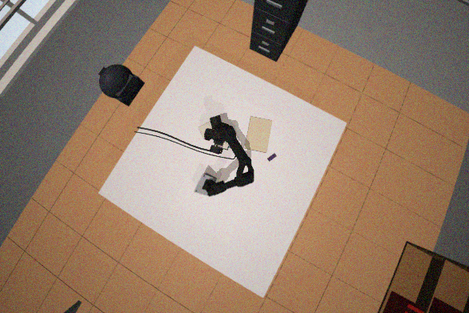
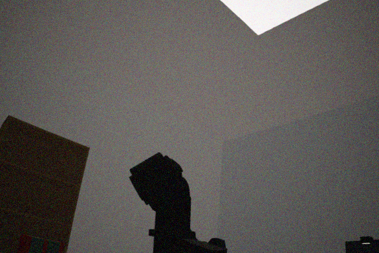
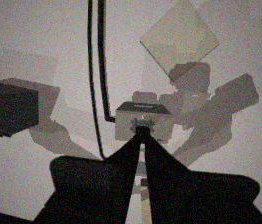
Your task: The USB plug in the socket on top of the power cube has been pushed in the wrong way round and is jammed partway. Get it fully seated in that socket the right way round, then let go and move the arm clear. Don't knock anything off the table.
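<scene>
Right now my gripper tip is 20 mm above the USB plug. Round my gripper tip: USB socket: 50 mm below; pale square sheet: 130 mm to the left, 110 mm below, 40 mm ahead; beige pad: 220 mm to the right, 160 mm ahead, 110 mm below.
</scene>
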